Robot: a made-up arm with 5 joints. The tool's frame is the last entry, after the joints. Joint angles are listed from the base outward. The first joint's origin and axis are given. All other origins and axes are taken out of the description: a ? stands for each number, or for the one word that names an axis. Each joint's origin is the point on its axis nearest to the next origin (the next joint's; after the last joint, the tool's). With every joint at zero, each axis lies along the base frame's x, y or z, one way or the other. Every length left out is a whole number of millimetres.
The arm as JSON. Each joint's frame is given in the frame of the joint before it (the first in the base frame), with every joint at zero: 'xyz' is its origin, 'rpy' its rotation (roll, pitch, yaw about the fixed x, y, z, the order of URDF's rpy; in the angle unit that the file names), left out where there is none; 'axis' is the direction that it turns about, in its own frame. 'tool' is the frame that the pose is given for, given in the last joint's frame.
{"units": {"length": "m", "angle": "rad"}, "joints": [
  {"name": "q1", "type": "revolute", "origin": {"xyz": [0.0, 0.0, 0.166]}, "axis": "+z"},
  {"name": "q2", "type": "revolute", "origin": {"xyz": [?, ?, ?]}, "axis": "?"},
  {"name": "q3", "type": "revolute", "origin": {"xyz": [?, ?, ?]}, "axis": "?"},
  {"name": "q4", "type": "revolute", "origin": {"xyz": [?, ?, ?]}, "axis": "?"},
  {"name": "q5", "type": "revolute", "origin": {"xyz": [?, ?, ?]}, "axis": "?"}
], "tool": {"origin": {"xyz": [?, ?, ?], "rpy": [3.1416, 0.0, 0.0]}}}
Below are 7 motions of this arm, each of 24 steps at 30 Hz.
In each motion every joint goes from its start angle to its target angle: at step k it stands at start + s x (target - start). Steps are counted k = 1, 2, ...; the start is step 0. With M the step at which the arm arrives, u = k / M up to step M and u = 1 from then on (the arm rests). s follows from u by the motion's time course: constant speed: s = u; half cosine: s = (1 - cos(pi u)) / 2; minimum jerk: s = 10 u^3 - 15 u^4 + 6 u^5.
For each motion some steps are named. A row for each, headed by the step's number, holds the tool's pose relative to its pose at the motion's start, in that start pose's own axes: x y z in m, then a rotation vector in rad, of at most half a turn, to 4 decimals.
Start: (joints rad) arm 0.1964 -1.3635 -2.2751 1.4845 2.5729
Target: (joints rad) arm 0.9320 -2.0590 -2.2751 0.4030 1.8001
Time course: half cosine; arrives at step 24
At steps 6, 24:
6: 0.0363 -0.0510 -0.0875 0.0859 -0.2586 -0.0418
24: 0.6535 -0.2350 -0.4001 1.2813 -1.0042 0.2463

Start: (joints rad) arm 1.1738 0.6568 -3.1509 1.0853 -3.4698
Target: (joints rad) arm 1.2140 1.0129 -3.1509 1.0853 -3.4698
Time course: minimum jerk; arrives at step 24
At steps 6, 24:
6: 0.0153 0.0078 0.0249 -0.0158 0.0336 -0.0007
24: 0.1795 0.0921 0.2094 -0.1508 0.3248 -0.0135

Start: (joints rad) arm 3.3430 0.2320 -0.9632 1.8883 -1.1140
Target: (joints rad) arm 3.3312 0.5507 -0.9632 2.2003 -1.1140
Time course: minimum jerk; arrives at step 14
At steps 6, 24:
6: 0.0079 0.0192 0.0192 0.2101 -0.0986 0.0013
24: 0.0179 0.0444 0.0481 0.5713 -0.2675 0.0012

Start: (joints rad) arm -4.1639 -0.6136 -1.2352 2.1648 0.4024
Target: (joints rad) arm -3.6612 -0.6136 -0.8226 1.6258 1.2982
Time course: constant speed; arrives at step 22
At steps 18, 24:
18: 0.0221 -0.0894 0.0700 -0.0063 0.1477 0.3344
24: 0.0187 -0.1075 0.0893 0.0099 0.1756 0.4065

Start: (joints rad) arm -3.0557 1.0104 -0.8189 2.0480 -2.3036
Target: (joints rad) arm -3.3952 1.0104 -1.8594 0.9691 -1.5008
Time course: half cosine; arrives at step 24
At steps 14, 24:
14: -0.0119 -0.1502 -0.2753 -1.2967 -0.4132 0.4253
24: 0.0155 -0.3678 -0.3375 -2.1663 -0.3311 0.6211

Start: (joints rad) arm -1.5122 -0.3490 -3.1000 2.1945 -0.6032
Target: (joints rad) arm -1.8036 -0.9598 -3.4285 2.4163 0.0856
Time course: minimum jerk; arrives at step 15
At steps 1, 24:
1: -0.0005 -0.0004 -0.0012 -0.0017 0.0012 0.0021
24: -0.2132 -0.3165 -0.3103 -0.4785 0.6238 0.6411

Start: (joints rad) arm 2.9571 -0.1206 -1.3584 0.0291 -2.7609
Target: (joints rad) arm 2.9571 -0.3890 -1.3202 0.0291 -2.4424
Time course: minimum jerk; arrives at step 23
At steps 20, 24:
20: -0.0609 0.0244 -0.1513 -0.1161 -0.1950 0.3114
24: -0.0617 0.0247 -0.1542 -0.1188 -0.1983 0.3171

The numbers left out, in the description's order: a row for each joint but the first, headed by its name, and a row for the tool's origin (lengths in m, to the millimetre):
q2: xyz 0.0 0.0 0.0, axis +y
q3: xyz 0.074 0.0 0.393, axis +y
q4: xyz 0.063 0.0 -0.277, axis +y
q5: xyz 0.098 0.0 -0.124, axis -z
tool: xyz 0.0 0.0 0.0

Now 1 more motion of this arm.
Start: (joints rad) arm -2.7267 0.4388 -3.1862 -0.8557 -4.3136
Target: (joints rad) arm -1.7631 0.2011 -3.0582 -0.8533 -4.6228
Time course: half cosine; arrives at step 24
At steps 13, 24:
13: -0.0576 -0.0402 0.0542 0.1343 0.2255 0.3064
24: -0.0531 -0.0860 0.0875 0.2070 0.4292 0.5357

